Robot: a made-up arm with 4 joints. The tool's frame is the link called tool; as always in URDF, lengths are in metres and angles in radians. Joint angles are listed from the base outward.
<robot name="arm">
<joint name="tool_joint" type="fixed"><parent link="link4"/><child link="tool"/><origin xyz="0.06 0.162 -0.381" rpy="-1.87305 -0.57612 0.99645"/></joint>
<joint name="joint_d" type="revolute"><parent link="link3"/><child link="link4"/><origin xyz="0.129 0.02 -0.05" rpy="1.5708 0 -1.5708"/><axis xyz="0 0 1"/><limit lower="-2.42" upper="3.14"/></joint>
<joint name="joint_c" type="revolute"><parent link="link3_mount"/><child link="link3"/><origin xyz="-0.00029 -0.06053 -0.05" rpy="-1.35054 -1.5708 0"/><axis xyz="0 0 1"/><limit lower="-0.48" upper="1.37"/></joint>
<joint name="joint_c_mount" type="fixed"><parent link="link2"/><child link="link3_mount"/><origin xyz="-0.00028 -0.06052 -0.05"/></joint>
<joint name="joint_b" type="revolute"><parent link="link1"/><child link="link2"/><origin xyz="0.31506 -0.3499 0.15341" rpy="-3.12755 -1.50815 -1.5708"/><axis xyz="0 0 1"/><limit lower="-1.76" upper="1.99"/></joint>
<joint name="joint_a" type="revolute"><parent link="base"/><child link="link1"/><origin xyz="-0.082 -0.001 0.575" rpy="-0.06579 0.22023 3.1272"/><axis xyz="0 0 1"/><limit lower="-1.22" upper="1.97"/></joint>
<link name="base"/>
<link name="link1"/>
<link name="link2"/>
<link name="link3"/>
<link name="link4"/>
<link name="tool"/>
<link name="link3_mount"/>
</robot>
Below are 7 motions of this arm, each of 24 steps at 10 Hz.
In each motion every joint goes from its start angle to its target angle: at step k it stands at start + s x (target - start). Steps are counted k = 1, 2, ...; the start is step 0. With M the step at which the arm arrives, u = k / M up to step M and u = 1 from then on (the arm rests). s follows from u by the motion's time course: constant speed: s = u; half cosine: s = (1 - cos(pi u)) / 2; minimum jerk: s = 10 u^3 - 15 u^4 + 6 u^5.
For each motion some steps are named. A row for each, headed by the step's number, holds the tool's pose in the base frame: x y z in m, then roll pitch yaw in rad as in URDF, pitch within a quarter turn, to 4 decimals.
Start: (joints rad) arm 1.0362 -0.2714 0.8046 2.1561
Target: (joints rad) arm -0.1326 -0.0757 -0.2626 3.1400
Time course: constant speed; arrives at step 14
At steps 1, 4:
1: -0.9453 -0.1695 0.9708 1.5840 -0.4463 -0.7722
4: -1.0168 0.0957 0.8893 1.8333 -0.5411 -1.2761

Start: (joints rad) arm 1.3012 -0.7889 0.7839 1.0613
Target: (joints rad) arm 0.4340 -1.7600 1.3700 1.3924
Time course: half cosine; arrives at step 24
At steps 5, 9, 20, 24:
5: -0.8576 -0.4281 0.8543 1.0239 -0.6272 0.4551
9: -0.8906 -0.4046 0.7969 1.3774 -0.7027 0.1807
20: -0.9144 -0.2110 0.5129 2.4327 -0.7842 -0.6407
24: -0.9030 -0.1816 0.4813 2.5359 -0.7875 -0.7210

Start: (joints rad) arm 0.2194 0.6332 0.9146 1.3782
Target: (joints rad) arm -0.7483 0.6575 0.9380 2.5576
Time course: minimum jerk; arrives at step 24
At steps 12, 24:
12: -0.1519 0.3922 1.2051 0.5095 0.0988 -1.6742
24: -0.0090 0.3711 1.2943 0.7451 -0.1153 -2.5454

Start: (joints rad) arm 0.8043 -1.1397 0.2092 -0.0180
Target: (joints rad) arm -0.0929 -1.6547 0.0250 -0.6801
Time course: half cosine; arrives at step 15
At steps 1, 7, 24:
1: -0.8822 0.2795 0.5597 -0.0868 -0.4641 0.3590
7: -0.6507 0.5897 0.5649 -0.0849 -0.4353 -0.0917
24: -0.2047 0.7694 0.6269 -0.0639 -0.3173 -0.6837

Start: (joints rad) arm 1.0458 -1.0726 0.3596 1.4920
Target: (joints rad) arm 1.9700 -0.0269 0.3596 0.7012
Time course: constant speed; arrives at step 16
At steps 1, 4, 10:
1: -0.9969 -0.2434 0.6550 1.6420 -0.9757 -0.5054
4: -0.9471 -0.3327 0.7154 0.9852 -0.9552 0.1628
10: -0.8267 -0.4530 0.7781 0.1549 -0.5019 0.9917

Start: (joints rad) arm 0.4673 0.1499 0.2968 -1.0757
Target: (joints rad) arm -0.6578 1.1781 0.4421 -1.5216
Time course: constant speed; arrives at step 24
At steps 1, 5, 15, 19, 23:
1: -0.8429 0.5221 0.6097 -2.5524 1.1143 -1.7856
5: -0.7396 0.6506 0.6828 -2.9914 0.9852 -2.3534
15: -0.3487 0.8412 0.8800 2.7506 0.4529 3.1198
19: -0.1591 0.8433 0.9519 2.6213 0.2082 2.9096
23: 0.0322 0.7964 1.0117 2.5042 -0.0436 2.7332

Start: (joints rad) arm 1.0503 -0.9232 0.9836 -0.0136
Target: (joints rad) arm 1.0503 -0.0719 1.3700 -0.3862
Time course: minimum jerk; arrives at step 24
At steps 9, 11, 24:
9: -0.9077 -0.1868 0.8807 0.2983 0.2510 1.2109
11: -0.8846 -0.1645 0.9204 0.3548 0.4046 1.2668
24: -0.7560 -0.0457 1.0378 0.8664 0.8797 1.7215

